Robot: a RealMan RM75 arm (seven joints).
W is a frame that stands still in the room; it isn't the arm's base.
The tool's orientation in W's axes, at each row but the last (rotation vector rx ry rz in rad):
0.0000 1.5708 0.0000
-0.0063 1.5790 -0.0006
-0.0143 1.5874 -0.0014
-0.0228 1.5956 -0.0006
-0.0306 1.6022 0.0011
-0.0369 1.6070 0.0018
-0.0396 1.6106 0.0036
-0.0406 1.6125 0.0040
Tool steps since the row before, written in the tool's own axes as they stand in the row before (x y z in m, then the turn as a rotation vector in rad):
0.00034 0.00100 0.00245 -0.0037 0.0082 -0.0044
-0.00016 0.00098 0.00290 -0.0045 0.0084 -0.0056
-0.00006 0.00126 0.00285 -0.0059 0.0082 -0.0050
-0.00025 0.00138 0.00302 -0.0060 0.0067 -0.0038
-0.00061 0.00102 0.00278 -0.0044 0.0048 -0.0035
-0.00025 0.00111 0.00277 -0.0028 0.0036 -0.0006
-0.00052 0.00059 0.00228 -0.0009 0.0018 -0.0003
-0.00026 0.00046 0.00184 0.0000 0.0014 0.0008
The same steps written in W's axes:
0.00245 0.00100 -0.00034 -0.0044 0.0082 0.0037
0.00290 0.00099 0.00013 -0.0056 0.0084 0.0045
0.00284 0.00128 0.00000 -0.0050 0.0082 0.0059
0.00301 0.00143 0.00015 -0.0037 0.0067 0.0060
0.00278 0.00109 0.00050 -0.0035 0.0048 0.0044
0.00275 0.00118 0.00012 -0.0006 0.0036 0.0027
0.00228 0.00066 0.00041 -0.0003 0.0018 0.0009
0.00184 0.00052 0.00017 0.0008 0.0014 -0.0001

